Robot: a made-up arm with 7 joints.
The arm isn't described. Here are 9 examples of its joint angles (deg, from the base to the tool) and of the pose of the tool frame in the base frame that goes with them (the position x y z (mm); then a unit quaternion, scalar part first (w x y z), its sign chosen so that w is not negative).
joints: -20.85 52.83 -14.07 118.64 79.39 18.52 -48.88
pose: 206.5 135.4 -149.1 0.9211 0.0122 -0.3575 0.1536
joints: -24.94 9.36 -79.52 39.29 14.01 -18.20 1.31
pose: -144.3 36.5 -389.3 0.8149 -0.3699 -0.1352 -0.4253
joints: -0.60 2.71 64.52 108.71 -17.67 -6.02 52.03
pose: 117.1 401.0 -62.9 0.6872 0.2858 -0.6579 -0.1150
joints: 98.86 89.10 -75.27 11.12 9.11 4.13 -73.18
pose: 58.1 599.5 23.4 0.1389 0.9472 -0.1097 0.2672
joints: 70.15 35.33 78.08 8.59 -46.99 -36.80 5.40
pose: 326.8 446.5 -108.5 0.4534 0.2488 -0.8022 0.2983
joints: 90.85 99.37 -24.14 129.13 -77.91 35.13 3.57
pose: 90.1 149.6 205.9 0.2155 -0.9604 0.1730 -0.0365
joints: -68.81 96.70 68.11 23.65 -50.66 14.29 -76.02
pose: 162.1 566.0 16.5 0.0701 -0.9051 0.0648 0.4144
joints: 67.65 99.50 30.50 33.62 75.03 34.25 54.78
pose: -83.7 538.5 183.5 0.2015 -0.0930 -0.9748 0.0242
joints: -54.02 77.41 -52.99 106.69 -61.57 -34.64 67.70
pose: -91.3 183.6 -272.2 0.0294 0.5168 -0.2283 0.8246
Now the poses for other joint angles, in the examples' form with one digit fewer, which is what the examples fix.
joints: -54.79 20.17 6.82 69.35 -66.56 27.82 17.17
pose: -42 273 -358 0.774 0.221 0.225 -0.550
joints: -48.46 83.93 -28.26 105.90 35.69 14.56 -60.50
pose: 58 223 -276 0.796 0.419 -0.278 -0.337
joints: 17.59 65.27 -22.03 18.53 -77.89 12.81 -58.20
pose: 146 536 -180 0.160 0.752 -0.050 -0.638
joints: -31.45 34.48 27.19 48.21 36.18 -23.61 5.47
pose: 38 435 -305 0.801 0.295 -0.488 0.184
